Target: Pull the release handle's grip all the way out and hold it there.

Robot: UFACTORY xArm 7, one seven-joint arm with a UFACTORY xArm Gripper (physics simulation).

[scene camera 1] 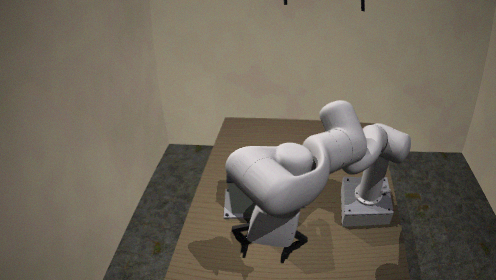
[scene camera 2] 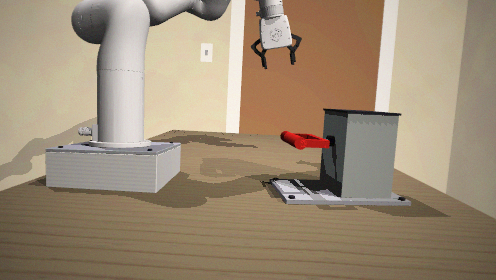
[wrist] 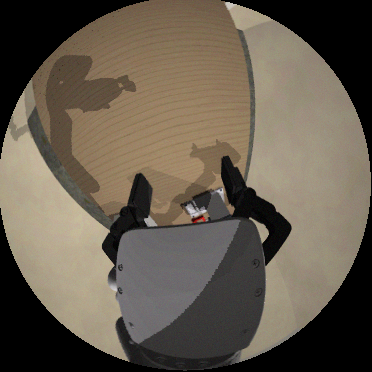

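The release handle is a red U-shaped handle with a round bar as its grip point(scene camera 2: 292, 140). It sticks out level from the side of a grey box point(scene camera 2: 371, 155), facing the robot's base in scene camera 2. A small red part of the handle point(wrist: 199, 220) shows in the wrist view at the edge of the gripper's body. The arm hides the handle in scene camera 1. My gripper point(scene camera 1: 263, 257) point(scene camera 2: 279, 66) point(wrist: 182, 173) is open and empty. It hangs above the height of the handle and the box, apart from both, with its fingers pointing down.
The box stands on a light metal base plate point(scene camera 2: 345, 201) point(scene camera 1: 233, 217) bolted to the wooden table point(scene camera 2: 200, 240). The robot's base point(scene camera 1: 367, 218) point(scene camera 2: 102, 170) stands on the same table, across from the handle. The arm reaches over the box in scene camera 1.
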